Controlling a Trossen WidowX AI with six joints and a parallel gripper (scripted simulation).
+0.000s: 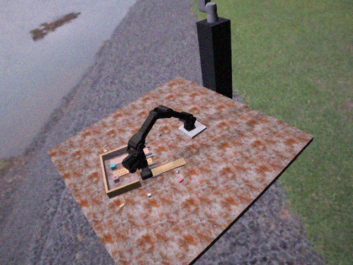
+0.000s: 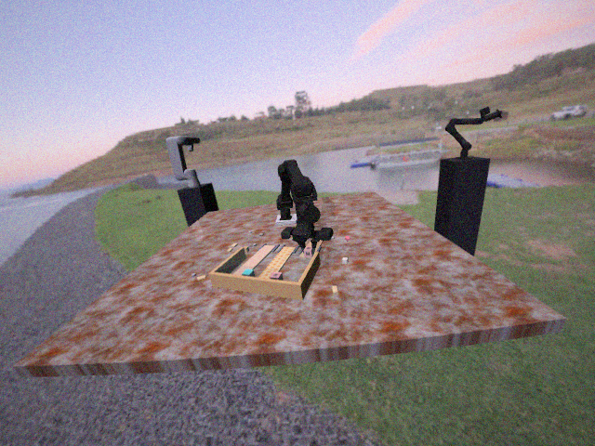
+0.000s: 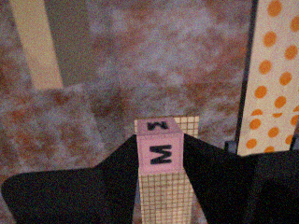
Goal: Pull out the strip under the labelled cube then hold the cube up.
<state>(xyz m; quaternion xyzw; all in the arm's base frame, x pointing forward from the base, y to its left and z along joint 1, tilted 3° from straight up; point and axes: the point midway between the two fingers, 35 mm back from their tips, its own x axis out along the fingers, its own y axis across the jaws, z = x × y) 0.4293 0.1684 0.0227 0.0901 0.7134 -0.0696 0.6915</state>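
My gripper tip is 110 mm past the tan gridded strip, 20 mm to the right of it and 10 mm above it. Also, from my gripper tip: pink piece: 150 mm to the left, 130 mm behind, 10 mm below; then white block: 130 mm to the left, 50 mm ahead.
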